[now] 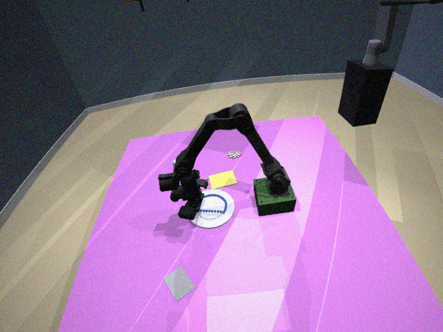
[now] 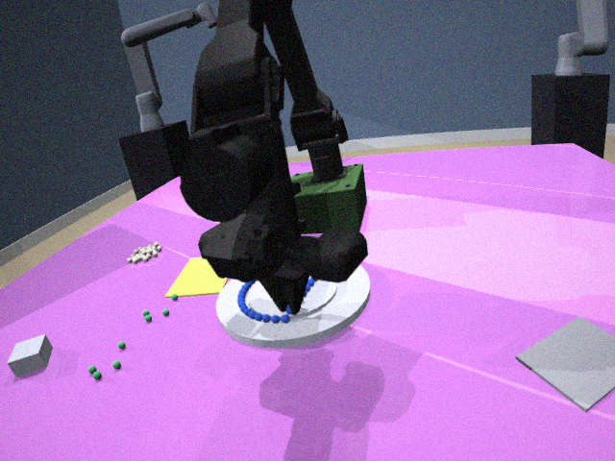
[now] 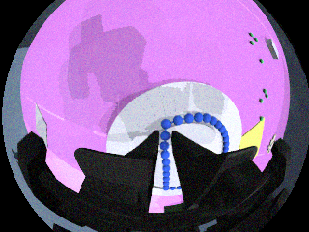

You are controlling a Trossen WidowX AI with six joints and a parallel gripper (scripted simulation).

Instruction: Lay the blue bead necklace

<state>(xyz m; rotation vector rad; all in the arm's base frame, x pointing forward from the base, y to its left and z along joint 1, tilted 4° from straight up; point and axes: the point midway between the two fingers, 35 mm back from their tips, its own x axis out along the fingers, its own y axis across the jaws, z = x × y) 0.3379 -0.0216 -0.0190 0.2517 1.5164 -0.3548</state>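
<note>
Now: gripper tip 5 cm past the round white bead board, 1 cm to the left of it and 1 cm above it. From my gripper tip the other things lie so: yellow sheet (12 cm behind, 17 cm to the right, 1 cm below); then grey tile (9 cm ahead, 30 cm to the left, 1 cm below); then cube (9 cm ahead, 34 cm to the right).
</note>
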